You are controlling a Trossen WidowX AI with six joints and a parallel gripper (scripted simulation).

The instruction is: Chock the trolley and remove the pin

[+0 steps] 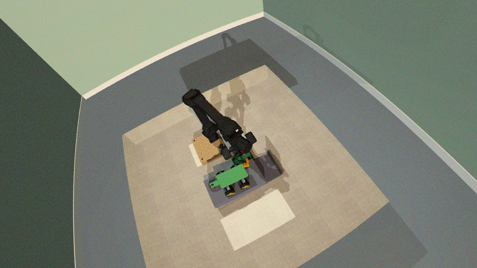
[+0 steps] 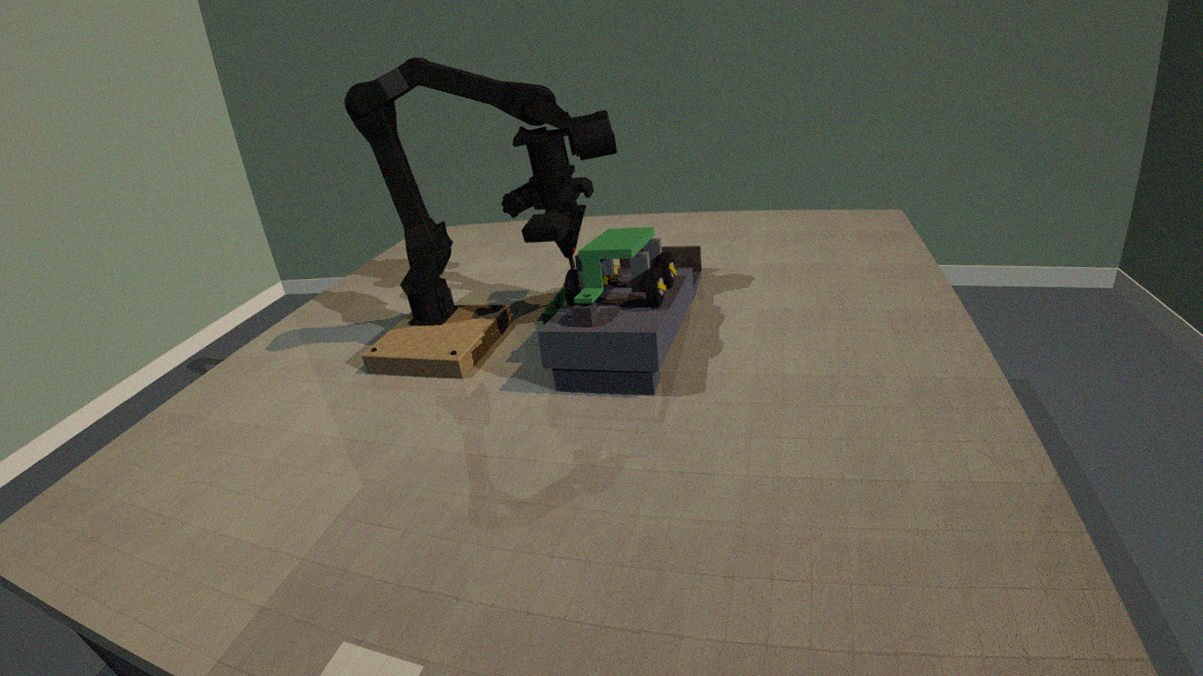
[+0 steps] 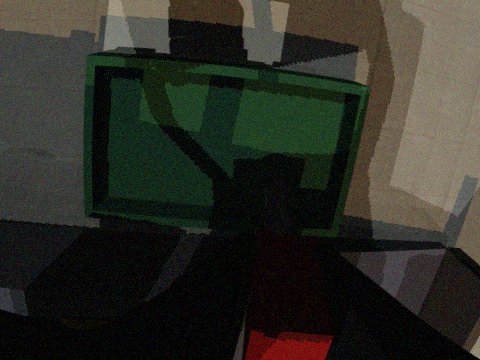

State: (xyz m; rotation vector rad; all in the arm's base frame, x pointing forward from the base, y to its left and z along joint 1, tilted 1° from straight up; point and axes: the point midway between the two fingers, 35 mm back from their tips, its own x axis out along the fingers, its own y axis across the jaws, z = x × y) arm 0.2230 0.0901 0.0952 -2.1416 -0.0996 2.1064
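My gripper tip is 10 mm to the left of the green tray and 100 mm above it. From my gripper tip the other things lie so: yellow chock (60 mm ahead, 40 mm to the right, 10 mm below); trolley (110 mm ahead, 130 mm to the right, 20 mm above); red-headed stop pin (right at my gripper tip).
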